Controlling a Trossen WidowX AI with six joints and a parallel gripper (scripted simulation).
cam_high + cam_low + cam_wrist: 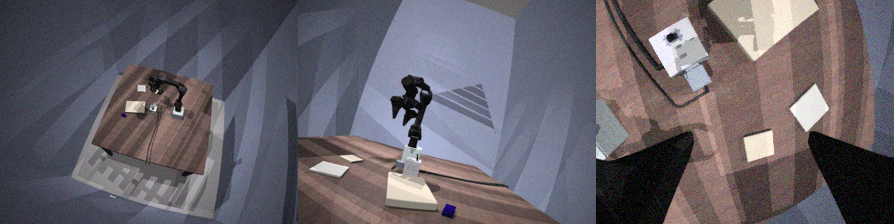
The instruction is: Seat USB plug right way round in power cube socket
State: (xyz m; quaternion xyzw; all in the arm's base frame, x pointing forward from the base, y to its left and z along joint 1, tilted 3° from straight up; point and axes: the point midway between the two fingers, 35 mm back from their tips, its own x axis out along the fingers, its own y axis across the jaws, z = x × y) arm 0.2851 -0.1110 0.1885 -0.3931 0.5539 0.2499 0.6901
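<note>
Right now my gripper tip is 15 cm above the dark USB plug, 14 cm to the right of it and 1 cm past it. Also, from my gripper tip: small blue block (32 cm ahead, 24 cm below, 23 cm to the left); then cream wedge block (23 cm below, 21 cm ahead, 11 cm to the left).
</note>
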